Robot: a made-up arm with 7 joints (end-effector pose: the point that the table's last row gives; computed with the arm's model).
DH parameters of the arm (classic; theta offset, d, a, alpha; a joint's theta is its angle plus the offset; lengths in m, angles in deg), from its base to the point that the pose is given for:
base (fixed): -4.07 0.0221 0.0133 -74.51
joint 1: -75.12 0.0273 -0.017 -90
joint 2: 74 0.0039 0.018 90
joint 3: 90 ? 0.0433 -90
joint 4: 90 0.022 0.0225 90
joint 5: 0 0.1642 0.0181 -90
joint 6: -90 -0.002 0.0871 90
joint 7: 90 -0.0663 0.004 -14.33
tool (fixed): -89.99 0.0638 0 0
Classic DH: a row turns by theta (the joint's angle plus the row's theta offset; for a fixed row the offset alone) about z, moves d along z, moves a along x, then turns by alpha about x.
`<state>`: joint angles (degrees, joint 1 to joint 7).
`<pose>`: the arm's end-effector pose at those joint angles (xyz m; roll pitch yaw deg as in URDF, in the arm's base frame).
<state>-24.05 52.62 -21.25 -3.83 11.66 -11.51 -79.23</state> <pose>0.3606 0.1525 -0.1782 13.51 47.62 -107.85</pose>
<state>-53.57 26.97 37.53 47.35 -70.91 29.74 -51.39</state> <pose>0.4415 0.2066 -0.1968 -84.45 -43.80 6.43</pose>
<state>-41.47 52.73 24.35 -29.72 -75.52 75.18 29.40</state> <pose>0.3093 0.1515 0.0100 7.82 -1.22 -4.78</pose>
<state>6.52 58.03 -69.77 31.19 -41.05 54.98 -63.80</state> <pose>-0.1047 0.3206 -0.3725 -148.31 24.77 -141.70</pose>
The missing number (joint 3, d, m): -0.2662
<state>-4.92 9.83 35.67 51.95 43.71 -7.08 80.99</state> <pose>0.0607 0.1985 -0.4648 74.61 -30.41 61.10</pose>
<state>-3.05 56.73 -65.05 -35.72 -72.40 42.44 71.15</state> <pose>0.0068 0.0242 -0.2957 39.09 65.76 5.16</pose>
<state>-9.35 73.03 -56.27 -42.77 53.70 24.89 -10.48</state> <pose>0.1918 0.1081 -0.2239 85.36 35.45 -57.57</pose>
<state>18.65 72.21 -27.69 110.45 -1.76 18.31 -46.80</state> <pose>-0.1394 0.4810 -0.0002 140.72 18.43 153.12</pose>
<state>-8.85 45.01 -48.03 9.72 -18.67 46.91 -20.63</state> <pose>0.1417 0.1677 -0.4170 -40.60 74.08 -85.72</pose>
